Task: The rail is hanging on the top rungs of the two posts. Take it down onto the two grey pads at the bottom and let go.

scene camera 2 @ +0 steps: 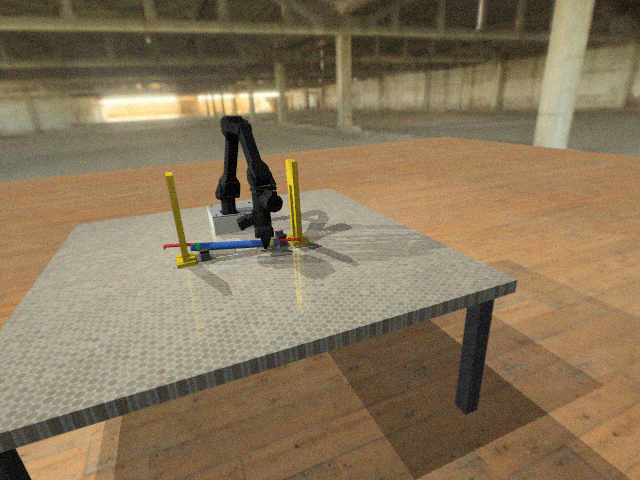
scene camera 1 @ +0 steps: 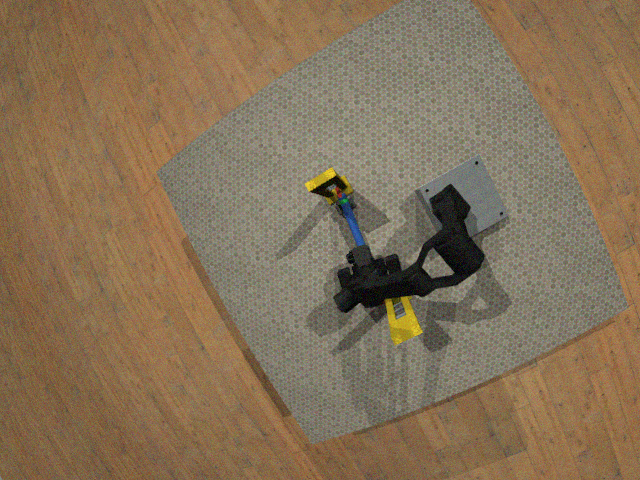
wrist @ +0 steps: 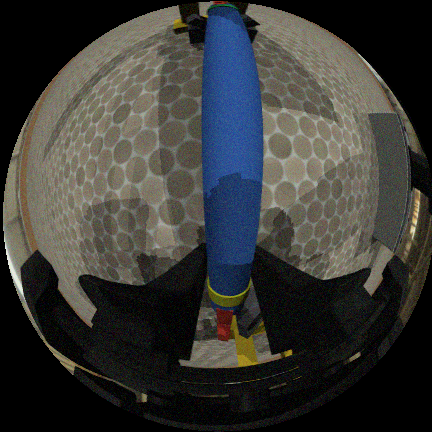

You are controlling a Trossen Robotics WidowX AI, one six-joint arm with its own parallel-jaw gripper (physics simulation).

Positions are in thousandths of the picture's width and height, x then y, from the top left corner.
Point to a yellow post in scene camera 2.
291, 541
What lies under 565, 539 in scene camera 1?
The gripper.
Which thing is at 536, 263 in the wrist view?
A blue rail.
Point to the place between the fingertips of the gripper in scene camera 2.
415, 516
